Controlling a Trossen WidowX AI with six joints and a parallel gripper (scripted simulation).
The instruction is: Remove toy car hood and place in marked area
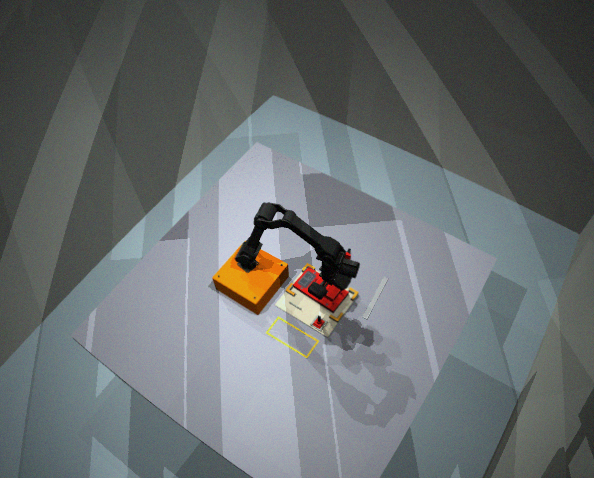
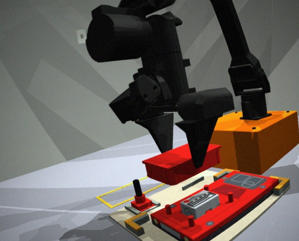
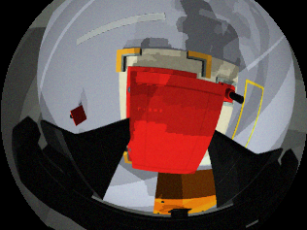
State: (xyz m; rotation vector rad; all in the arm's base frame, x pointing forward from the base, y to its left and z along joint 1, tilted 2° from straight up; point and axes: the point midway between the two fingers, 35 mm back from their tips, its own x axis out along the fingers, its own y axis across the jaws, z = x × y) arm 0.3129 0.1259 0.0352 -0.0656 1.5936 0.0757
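My gripper tip is 10 mm past the grey engine block, 20 mm to the right of it and 80 mm above it. The rest, counted from my gripper tip: grey strip (140 mm ahead, 140 mm to the left, 100 mm below); then hood (10 mm above).
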